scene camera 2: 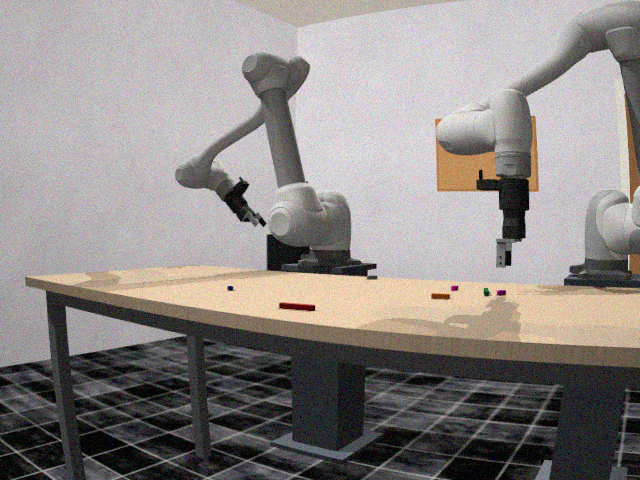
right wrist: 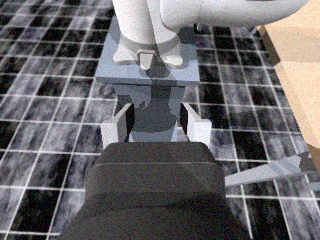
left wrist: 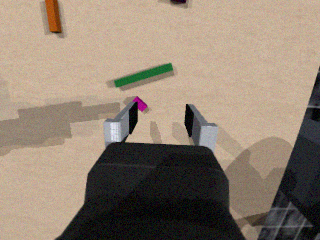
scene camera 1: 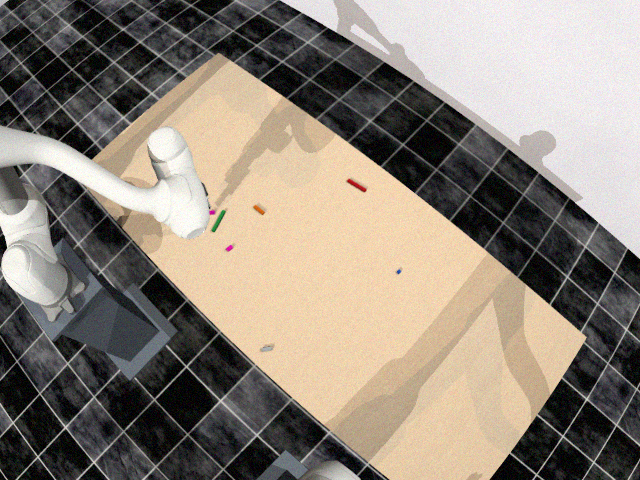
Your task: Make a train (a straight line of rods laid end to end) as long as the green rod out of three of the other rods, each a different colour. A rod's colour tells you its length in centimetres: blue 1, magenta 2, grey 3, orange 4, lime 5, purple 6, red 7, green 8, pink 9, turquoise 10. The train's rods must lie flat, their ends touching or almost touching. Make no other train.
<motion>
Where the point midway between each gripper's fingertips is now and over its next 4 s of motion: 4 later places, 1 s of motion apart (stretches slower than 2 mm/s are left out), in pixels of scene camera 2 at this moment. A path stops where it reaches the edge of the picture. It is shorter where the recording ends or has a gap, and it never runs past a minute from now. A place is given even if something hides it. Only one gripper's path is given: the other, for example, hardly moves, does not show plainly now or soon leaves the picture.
My left gripper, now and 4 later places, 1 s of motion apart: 503,266; 485,265; 464,266; 444,272; 379,267
</motion>
